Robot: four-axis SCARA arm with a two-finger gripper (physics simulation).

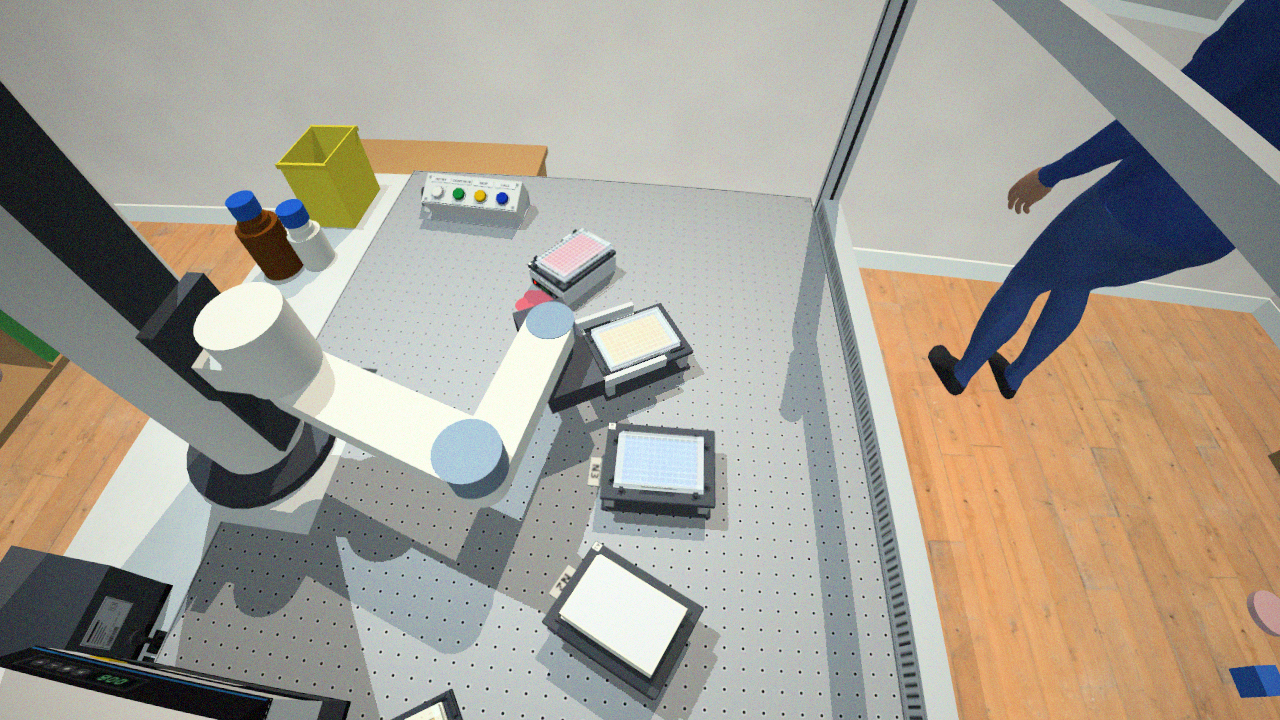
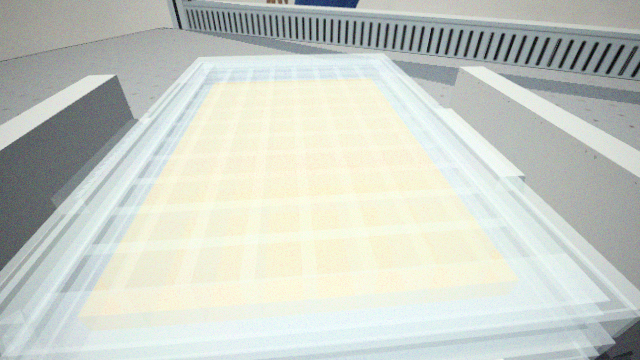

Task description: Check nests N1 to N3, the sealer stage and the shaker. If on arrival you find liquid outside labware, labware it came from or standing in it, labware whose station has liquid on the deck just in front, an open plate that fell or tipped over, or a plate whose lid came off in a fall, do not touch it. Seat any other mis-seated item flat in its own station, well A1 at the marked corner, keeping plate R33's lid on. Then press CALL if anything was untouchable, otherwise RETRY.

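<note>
My gripper is open, with its fingers along the two long sides of a yellow-welled clear plate; the pads are hidden behind the plate's edges. The plate is on a dark station between N3 and a raised unit. The unit carries a pink-welled plate. A pink-red puddle lies on the deck in front of it. A blue-welled plate is in nest N3. A white-topped item is in nest N2. Part of another nest shows at the bottom edge. I cannot tell the yellow plate's seating.
The button box with white, green, yellow and blue buttons is at the back left of the deck. Two bottles and a yellow bin stand to its left. A dark device stands front left. A slotted rail borders the deck. A person stands beyond it.
</note>
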